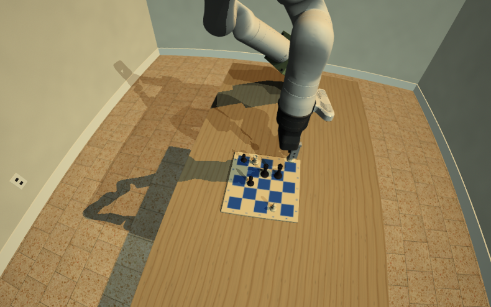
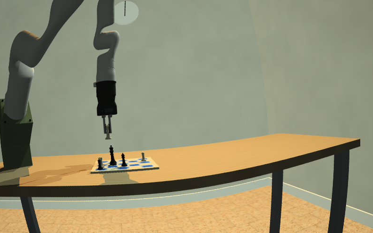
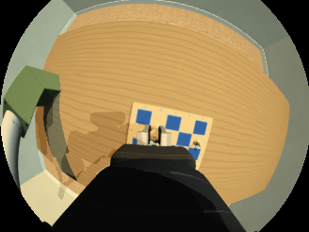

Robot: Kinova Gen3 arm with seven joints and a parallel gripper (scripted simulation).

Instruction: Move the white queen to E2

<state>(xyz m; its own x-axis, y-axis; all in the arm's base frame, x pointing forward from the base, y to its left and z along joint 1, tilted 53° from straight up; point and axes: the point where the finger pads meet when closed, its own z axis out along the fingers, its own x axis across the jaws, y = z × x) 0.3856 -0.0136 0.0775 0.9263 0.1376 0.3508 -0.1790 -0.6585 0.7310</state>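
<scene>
The small white piece is 100 mm ahead of my hand, 70 mm to the right of it and 110 mm below it. Round my hand: white queen 10 mm below; blue-and-cream chessboard 20 mm ahead, 80 mm to the right, 120 mm below.
</scene>
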